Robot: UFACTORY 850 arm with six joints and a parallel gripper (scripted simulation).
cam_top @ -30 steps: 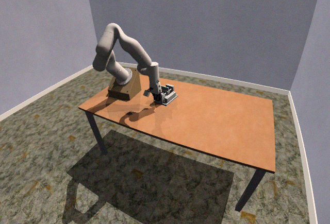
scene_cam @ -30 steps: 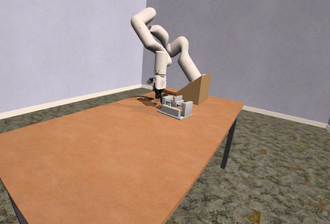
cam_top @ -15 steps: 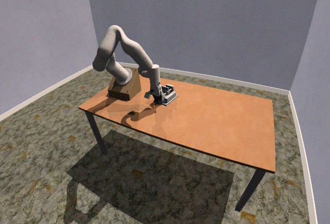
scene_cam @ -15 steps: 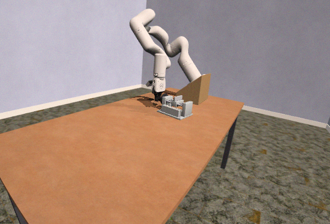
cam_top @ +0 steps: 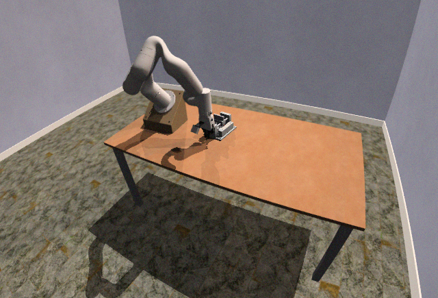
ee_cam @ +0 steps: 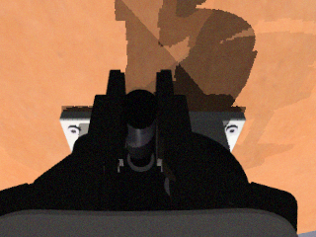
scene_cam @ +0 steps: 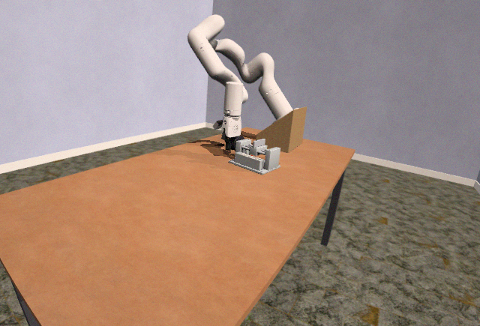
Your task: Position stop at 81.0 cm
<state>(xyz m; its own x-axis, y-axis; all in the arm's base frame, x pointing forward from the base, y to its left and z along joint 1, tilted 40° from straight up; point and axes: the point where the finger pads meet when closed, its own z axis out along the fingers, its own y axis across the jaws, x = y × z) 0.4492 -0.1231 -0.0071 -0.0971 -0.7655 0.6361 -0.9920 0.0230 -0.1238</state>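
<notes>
The handwheel is 20 mm to the left of my hand. Round my hand: grey stop fixture: 10 mm ahead, 160 mm to the left, 30 mm above.
</notes>
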